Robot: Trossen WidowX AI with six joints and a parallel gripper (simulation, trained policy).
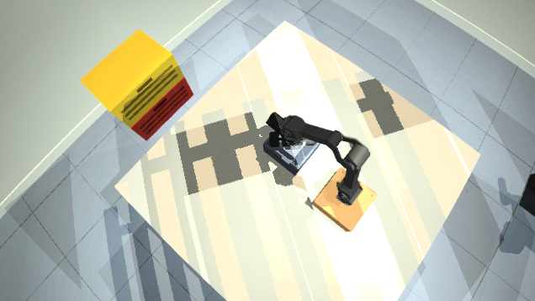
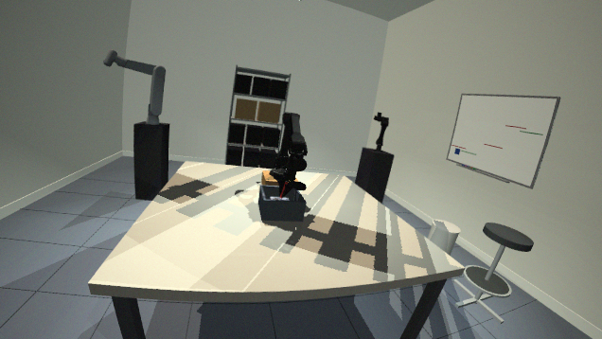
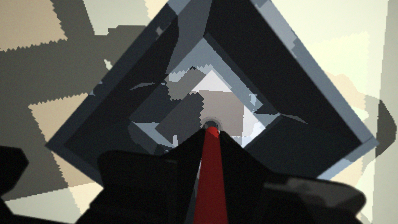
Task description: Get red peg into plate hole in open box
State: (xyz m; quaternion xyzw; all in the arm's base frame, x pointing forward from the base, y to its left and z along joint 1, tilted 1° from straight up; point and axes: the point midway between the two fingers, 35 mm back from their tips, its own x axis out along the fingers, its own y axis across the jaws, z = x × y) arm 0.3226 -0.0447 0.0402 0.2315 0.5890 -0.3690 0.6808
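The red peg lies 1 cm to the left of my gripper tip and 3 cm above it. Round my gripper tip: dark grey box (6 cm below); then light grey plate (4 cm below).
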